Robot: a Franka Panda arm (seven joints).
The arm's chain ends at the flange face. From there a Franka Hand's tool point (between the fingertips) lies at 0.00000 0.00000 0.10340 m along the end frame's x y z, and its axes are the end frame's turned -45 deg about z.
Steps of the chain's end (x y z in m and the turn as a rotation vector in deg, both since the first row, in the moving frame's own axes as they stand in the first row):
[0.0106 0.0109 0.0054 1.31 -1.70 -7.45]
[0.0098 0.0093 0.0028 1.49 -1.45 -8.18]
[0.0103 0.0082 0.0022 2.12 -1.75 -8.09]
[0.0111 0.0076 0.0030 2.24 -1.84 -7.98]
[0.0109 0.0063 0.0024 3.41 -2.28 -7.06]
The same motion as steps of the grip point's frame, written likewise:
[-0.0010 0.0114 0.0053 2.13 -0.28 -7.45]
[0.0001 0.0098 0.0027 2.08 0.03 -8.18]
[0.0016 0.0081 0.0021 2.74 0.26 -8.09]
[0.0026 0.0080 0.0029 2.88 0.28 -7.98]
[0.0042 0.0048 0.0021 4.02 0.80 -7.06]

